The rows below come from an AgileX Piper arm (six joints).
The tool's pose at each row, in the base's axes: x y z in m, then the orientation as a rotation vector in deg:
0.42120, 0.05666, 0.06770, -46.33, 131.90, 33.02
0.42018, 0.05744, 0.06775, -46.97, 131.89, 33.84
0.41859, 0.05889, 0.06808, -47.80, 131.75, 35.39
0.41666, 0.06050, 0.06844, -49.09, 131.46, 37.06
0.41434, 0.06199, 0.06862, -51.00, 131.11, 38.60
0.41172, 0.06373, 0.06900, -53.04, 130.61, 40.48
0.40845, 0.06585, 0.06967, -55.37, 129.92, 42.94
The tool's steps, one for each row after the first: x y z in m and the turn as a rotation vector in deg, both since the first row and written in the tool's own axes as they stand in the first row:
0.00029, 0.00125, -0.00001, -0.79, 0.19, -0.16
0.00047, 0.00342, -0.00006, -2.16, 0.29, -0.29
0.00077, 0.00594, -0.00019, -3.74, 0.47, -0.70
0.00149, 0.00860, -0.00042, -5.43, 0.87, -1.54
0.00216, 0.01168, -0.00077, -7.40, 1.21, -2.41
0.00288, 0.01552, -0.00137, -9.87, 1.54, -3.33

